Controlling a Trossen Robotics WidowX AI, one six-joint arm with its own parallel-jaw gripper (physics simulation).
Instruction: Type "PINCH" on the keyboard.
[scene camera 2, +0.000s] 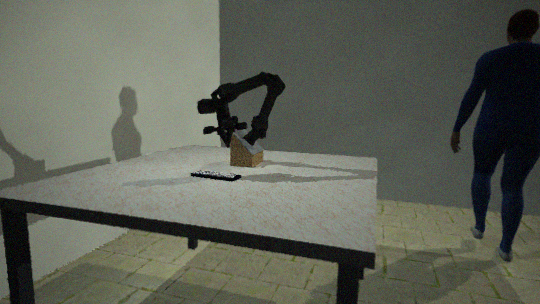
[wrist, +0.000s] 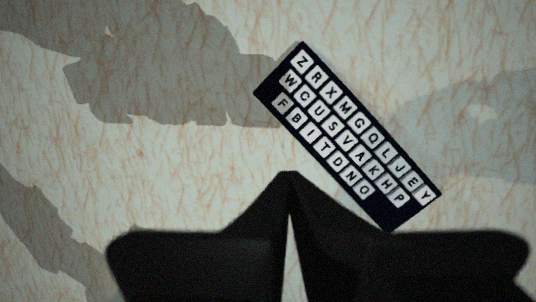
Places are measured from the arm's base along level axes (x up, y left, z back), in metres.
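Pixels of known places: gripper, between the fingertips: (scene camera 2: 228, 147) (wrist: 287, 178); arm's base, origin of its link: (scene camera 2: 248, 140).
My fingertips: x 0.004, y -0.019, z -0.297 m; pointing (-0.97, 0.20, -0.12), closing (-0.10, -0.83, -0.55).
Observation:
For each thing: its middle in the pictures, then the offset to it from my fingertips. Level surfaces: height alone.
- black keyboard, middle of its body: (wrist: 348, 143) (scene camera 2: 215, 175) dx -0.119, dy -0.048, dz -0.033 m
- I, middle of its body: (wrist: 310, 132) dx -0.114, dy -0.009, dz -0.021 m
- N, middle of its body: (wrist: 350, 175) dx -0.114, dy -0.069, dz -0.008 m
- C, middle of its body: (wrist: 304, 96) dx -0.114, dy +0.016, dz -0.048 m
- H, middle of its body: (wrist: 385, 183) dx -0.114, dy -0.103, dz -0.021 m
- table, height of its surface: dx -0.127 m
The black keyboard (scene camera 2: 216, 175) (wrist: 389, 216) lies flat on the table, set diagonally in the wrist view. Its white keys show there in three rows, including P (wrist: 399, 198), I (wrist: 309, 132), N (wrist: 351, 175), C (wrist: 304, 95) and H (wrist: 385, 184). My gripper (scene camera 2: 227, 144) (wrist: 287, 178) is shut and empty, with its fingertips together and pointing down. In the wrist view the tips appear beside the keyboard's lower-left long edge, not over any key. In the scene view they are above the table, behind the keyboard. The right finger comes close to the keyboard's lower corner in the wrist view.
A brown block with a sloping grey top (scene camera 2: 244, 155) stands on the table (scene camera 2: 300, 210), right beside the gripper and behind the keyboard in the scene view. Arm shadows fall across the tabletop. A person in blue (scene camera 2: 510, 100) stands on the floor at the right, away from the table.

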